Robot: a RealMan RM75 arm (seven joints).
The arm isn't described. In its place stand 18 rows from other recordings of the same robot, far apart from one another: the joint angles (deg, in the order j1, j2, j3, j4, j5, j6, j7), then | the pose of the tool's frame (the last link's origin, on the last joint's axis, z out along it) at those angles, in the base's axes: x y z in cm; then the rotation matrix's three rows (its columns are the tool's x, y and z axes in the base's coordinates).
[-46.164 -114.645 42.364 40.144 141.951 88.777 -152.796] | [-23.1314 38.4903 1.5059], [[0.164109 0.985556 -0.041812], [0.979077 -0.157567 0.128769], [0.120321 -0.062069 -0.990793]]
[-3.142 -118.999 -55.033 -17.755 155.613 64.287 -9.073] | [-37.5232 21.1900 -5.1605], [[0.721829 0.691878 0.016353], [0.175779 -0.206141 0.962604], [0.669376 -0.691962 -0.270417]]
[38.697 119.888 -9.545 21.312 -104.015 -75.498 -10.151] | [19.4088 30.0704 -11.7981], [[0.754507 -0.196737 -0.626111], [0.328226 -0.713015 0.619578], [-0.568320 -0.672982 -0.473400]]
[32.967 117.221 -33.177 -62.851 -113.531 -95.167 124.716] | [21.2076 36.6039 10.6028], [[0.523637 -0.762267 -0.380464], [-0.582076 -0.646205 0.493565], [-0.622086 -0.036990 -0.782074]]
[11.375 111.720 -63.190 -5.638 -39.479 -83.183 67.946] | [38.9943 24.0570 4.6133], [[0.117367 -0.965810 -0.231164], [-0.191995 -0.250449 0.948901], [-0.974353 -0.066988 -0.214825]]
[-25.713 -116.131 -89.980 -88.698 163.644 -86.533 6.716] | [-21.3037 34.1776 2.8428], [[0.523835 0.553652 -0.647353], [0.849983 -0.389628 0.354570], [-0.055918 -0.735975 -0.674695]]
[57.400 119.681 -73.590 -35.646 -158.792 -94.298 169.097] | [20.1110 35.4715 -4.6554], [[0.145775 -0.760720 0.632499], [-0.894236 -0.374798 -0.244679], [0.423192 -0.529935 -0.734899]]
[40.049 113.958 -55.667 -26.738 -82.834 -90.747 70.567] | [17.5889 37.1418 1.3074], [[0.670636 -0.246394 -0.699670], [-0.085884 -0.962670 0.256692], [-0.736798 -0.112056 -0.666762]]
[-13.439 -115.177 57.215 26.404 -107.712 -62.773 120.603] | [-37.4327 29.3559 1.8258], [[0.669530 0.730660 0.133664], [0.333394 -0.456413 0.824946], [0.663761 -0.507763 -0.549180]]
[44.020 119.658 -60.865 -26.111 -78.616 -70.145 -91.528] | [15.1872 40.4230 -3.7807], [[-0.539350 0.594725 -0.596157], [0.408630 0.803861 0.432237], [0.736290 -0.010481 -0.676585]]
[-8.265 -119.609 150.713 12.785 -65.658 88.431 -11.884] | [-35.1136 21.8597 -0.6578], [[0.581625 0.798661 0.154442], [-0.180291 -0.058574 0.981868], [0.793226 -0.598923 0.109923]]
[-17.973 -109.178 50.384 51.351 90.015 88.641 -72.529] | [-28.0382 32.2422 10.8231], [[0.854807 0.298423 0.424557], [0.020268 -0.836688 0.547305], [0.518550 -0.459235 -0.721255]]
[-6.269 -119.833 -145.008 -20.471 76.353 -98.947 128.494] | [-34.3855 20.7691 3.1759], [[0.452148 0.740066 0.497860], [-0.004715 -0.556183 0.831046], [0.891931 -0.378103 -0.247988]]
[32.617 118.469 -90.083 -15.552 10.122 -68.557 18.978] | [25.3559 39.6823 3.5174], [[0.551307 -0.740264 -0.384799], [0.308445 -0.247697 0.918427], [-0.775191 -0.625025 0.091774]]
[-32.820 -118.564 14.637 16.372 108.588 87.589 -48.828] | [-27.0393 33.6474 -0.3106], [[0.655448 0.494682 0.570682], [0.031283 -0.772764 0.633922], [0.754593 -0.397650 -0.521982]]
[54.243 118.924 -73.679 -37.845 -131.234 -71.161 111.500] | [15.1098 40.1074 -7.2765], [[0.944049 -0.278421 0.176786], [-0.299226 -0.948486 0.104112], [0.138693 -0.151186 -0.978727]]
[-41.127 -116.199 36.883 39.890 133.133 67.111 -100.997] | [-26.7021 41.6440 3.2043], [[0.779402 0.626295 -0.016935], [0.533379 -0.649105 0.542374], [0.328694 -0.431760 -0.839967]]
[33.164 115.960 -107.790 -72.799 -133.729 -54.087 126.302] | [13.7934 35.2223 -8.6265], [[0.984006 0.021248 0.176866], [-0.042891 -0.935393 0.350999], [0.172897 -0.352971 -0.919521]]
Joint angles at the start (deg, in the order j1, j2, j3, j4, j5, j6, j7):
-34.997 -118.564 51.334 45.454 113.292 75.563 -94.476
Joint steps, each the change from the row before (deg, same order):
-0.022 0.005 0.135 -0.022 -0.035 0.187 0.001
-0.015 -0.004 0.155 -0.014 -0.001 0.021 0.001
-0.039 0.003 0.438 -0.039 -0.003 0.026 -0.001
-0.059 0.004 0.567 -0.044 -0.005 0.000 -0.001
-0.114 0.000 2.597 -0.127 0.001 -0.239 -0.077
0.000 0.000 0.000 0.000 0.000 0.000 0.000
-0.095 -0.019 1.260 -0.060 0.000 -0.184 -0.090
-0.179 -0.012 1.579 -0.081 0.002 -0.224 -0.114
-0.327 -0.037 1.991 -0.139 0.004 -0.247 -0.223
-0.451 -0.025 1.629 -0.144 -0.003 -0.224 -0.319
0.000 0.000 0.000 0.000 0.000 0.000 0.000
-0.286 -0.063 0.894 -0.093 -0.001 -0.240 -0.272
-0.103 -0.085 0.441 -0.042 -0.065 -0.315 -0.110
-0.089 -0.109 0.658 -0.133 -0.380 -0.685 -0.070
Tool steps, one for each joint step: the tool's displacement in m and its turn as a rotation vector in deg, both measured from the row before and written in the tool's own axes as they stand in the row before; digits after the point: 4 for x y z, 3 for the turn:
0.0000 0.0008 0.0004 -0.284 -0.072 0.055
-0.0001 0.0004 0.0005 -0.129 -0.101 0.069
-0.0002 0.0011 0.0012 -0.319 -0.290 0.194
-0.0001 0.0013 0.0015 -0.380 -0.369 0.265
-0.0016 0.0053 0.0065 -1.418 -1.708 1.070
0.0000 0.0000 0.0000 0.000 0.000 0.000
-0.0004 0.0025 0.0034 -0.645 -0.806 0.499
-0.0002 0.0030 0.0043 -0.824 -1.008 0.684
0.0003 0.0040 0.0058 -1.127 -1.260 0.843
0.0015 0.0031 0.0052 -0.950 -1.006 0.706
0.0000 0.0000 0.0000 0.000 0.000 0.000
0.0011 0.0016 0.0032 -0.453 -0.520 0.301
0.0005 0.0006 0.0018 -0.064 -0.156 0.107
0.0007 0.0005 0.0026 0.100 0.020 0.058

